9 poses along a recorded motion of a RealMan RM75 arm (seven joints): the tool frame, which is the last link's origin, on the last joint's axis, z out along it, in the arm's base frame.
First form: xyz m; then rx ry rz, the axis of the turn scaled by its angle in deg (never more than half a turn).
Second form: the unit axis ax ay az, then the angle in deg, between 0 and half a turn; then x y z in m. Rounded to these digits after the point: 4 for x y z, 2 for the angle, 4 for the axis.
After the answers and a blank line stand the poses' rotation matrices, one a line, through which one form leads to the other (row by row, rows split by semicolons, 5 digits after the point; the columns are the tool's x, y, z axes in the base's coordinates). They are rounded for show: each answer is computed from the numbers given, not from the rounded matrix.
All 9 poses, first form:
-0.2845 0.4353 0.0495 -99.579 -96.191 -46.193
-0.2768 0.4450 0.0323 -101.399 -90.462 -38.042
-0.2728 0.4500 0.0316 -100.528 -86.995 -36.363
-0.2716 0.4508 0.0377 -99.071 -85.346 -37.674
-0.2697 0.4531 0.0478 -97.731 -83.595 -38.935
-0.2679 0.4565 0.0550 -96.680 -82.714 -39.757
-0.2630 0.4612 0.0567 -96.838 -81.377 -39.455
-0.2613 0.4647 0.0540 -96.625 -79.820 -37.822
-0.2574 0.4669 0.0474 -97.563 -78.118 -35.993
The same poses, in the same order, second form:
-0.6823 -0.6591 -0.3165 145.95 -0.2845 0.4353 0.0495
-0.7186 -0.6411 -0.2696 141.11 -0.2768 0.4450 0.0323
-0.7294 -0.6312 -0.2638 137.83 -0.2728 0.4500 0.0316
-0.7280 -0.6272 -0.2768 136.08 -0.2716 0.4508 0.0377
-0.7273 -0.6221 -0.2898 134.37 -0.2697 0.4531 0.0478
-0.7253 -0.6205 -0.2982 133.30 -0.2679 0.4565 0.0550
-0.7308 -0.6142 -0.2978 132.50 -0.2630 0.4612 0.0567
-0.7381 -0.6097 -0.2889 130.91 -0.2613 0.4647 0.0540
-0.7501 -0.6006 -0.2767 130.06 -0.2574 0.4669 0.0474

0.02259 0.99941 0.02587; 0.64503 -0.03434 0.76339; 0.76383 -0.00056 -0.64542
0.13990 0.98847 -0.05797; 0.64996 -0.04751 0.75848; 0.74698 -0.14378 -0.64912
0.18514 0.97870 -0.08871; 0.62444 -0.04746 0.77963; 0.75881 -0.19974 -0.61993
0.19148 0.97752 -0.08828; 0.59346 -0.04366 0.80368; 0.78176 -0.20628 -0.58848
0.19964 0.97604 -0.08659; 0.56178 -0.04160 0.82624; 0.80284 -0.21359 -0.55662
0.20095 0.97574 -0.08691; 0.54163 -0.03675 0.83981; 0.81624 -0.21583 -0.53588
0.21940 0.97164 -0.08815; 0.53257 -0.04358 0.84526; 0.81745 -0.23239 -0.52703
0.24664 0.96308 -0.10788; 0.52642 -0.03968 0.84930; 0.81366 -0.26626 -0.51677
0.28121 0.95231 -0.11848; 0.52872 -0.05071 0.84728; 0.80086 -0.30090 -0.51776

